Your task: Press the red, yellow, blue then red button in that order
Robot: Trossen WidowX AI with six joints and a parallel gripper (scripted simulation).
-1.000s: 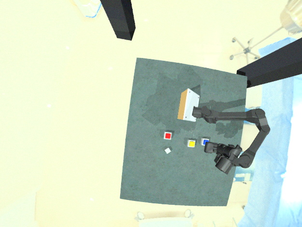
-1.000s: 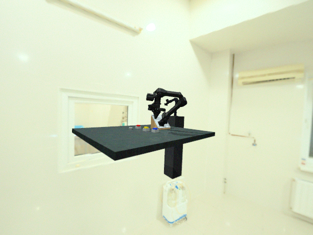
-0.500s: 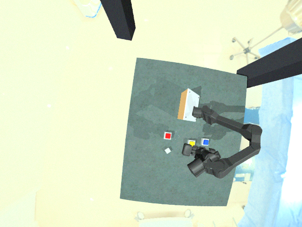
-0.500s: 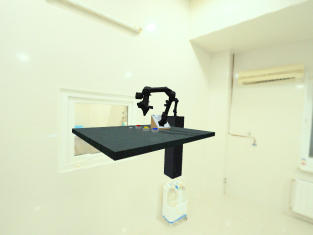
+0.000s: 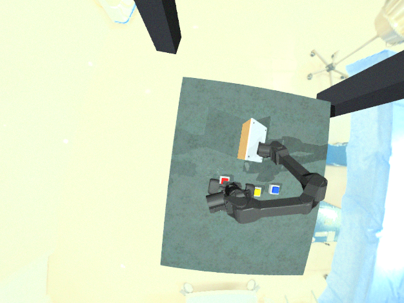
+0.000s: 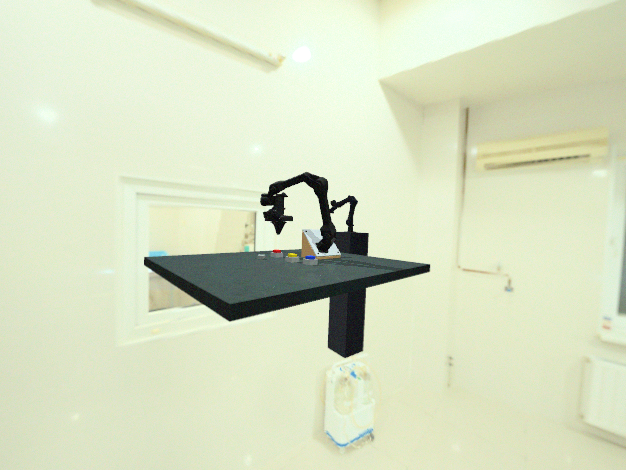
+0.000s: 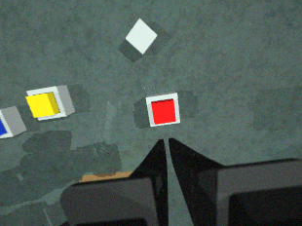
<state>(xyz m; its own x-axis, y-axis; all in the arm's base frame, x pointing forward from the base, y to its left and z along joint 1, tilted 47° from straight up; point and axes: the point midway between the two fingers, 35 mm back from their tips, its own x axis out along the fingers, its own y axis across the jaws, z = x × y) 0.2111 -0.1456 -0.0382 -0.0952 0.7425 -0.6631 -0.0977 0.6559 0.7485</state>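
Now: gripper tip 9 cm above the red button. Round my gripper tip: blue button: 2 cm behind, 28 cm to the left, 9 cm below; then yellow button: 2 cm ahead, 18 cm to the left, 9 cm below; then block: 11 cm ahead, 2 cm to the left, 11 cm below.
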